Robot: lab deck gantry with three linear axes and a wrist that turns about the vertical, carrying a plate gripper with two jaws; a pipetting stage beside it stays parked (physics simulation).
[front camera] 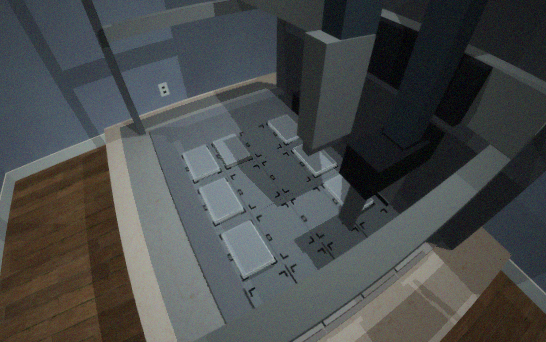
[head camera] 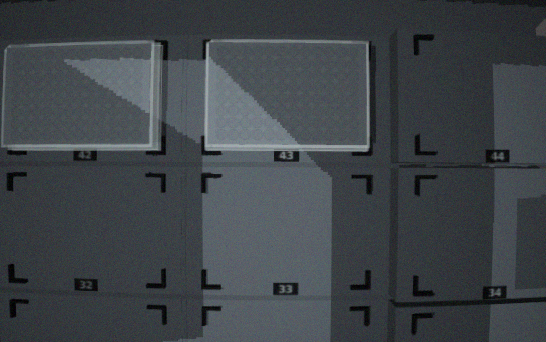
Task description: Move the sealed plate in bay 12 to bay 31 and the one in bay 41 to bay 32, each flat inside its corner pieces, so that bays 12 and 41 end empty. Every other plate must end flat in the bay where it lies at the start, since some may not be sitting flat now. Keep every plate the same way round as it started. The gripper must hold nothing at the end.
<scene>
I see my gripper, a bay 32 and a bay 44.
</scene>
